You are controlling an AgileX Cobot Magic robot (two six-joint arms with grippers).
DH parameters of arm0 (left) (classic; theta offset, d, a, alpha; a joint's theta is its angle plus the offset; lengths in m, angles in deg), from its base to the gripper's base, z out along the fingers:
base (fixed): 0 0 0 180
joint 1: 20.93 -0.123 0 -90
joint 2: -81.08 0 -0.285 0
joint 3: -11.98 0 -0.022 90
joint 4: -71.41 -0.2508 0 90
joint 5: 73.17 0 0.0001 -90
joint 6: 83.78 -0.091 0 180
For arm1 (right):
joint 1: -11.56 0.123 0 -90
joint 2: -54.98 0 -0.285 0
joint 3: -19.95 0 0.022 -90
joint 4: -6.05 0.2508 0 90
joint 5: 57.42 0 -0.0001 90
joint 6: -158.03 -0.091 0 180
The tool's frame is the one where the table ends.
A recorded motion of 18 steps. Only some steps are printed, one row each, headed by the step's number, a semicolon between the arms.
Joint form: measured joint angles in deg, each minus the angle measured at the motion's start. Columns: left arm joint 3, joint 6, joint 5, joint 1, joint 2, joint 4; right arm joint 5, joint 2, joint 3, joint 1, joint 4, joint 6.
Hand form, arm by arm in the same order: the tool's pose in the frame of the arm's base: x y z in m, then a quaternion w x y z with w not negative. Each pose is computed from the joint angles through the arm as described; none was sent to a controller.
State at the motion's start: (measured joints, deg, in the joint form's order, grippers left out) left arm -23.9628 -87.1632 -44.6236 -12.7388 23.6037 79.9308; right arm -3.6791 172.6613 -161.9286 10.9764 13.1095 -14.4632
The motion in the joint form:
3: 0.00 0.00 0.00 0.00 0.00 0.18; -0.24 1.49 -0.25 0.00 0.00 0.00
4: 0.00 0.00 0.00 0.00 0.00 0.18; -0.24 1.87 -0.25 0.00 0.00 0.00
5: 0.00 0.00 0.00 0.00 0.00 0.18; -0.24 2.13 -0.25 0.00 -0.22 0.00
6: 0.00 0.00 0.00 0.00 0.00 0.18; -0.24 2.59 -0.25 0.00 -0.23 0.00
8: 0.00 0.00 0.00 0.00 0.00 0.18; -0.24 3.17 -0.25 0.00 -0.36 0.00
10: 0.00 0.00 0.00 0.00 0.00 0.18; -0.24 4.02 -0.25 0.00 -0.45 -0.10
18: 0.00 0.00 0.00 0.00 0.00 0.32; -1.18 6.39 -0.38 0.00 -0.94 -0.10
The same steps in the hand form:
3: 0.1729 -0.0315 0.3225 0.48056 0.04744 0.87161 -0.08425; 0.3875 0.0051 0.1881 0.08576 -0.02770 0.99485 0.04641
4: 0.1729 -0.0315 0.3225 0.48056 0.04744 0.87161 -0.08425; 0.3879 0.0050 0.1856 0.08246 -0.02755 0.99513 0.04653
5: 0.1729 -0.0315 0.3225 0.48056 0.04744 0.87161 -0.08425; 0.3882 0.0048 0.1838 0.08010 -0.02846 0.99536 0.04500
6: 0.1729 -0.0315 0.3225 0.48056 0.04744 0.87161 -0.08425; 0.3886 0.0047 0.1807 0.07610 -0.02832 0.99568 0.04508
8: 0.1729 -0.0315 0.3225 0.48056 0.04744 0.87161 -0.08425; 0.3892 0.0046 0.1767 0.07100 -0.02870 0.99608 0.04432
10: 0.1729 -0.0315 0.3225 0.48056 0.04744 0.87161 -0.08425; 0.3899 0.0045 0.1709 0.06353 -0.02793 0.99662 0.04401
18: 0.1729 -0.0316 0.3226 0.48048 0.04679 0.87160 -0.08528; 0.3935 0.0037 0.1553 0.05195 -0.02908 0.99741 0.04040

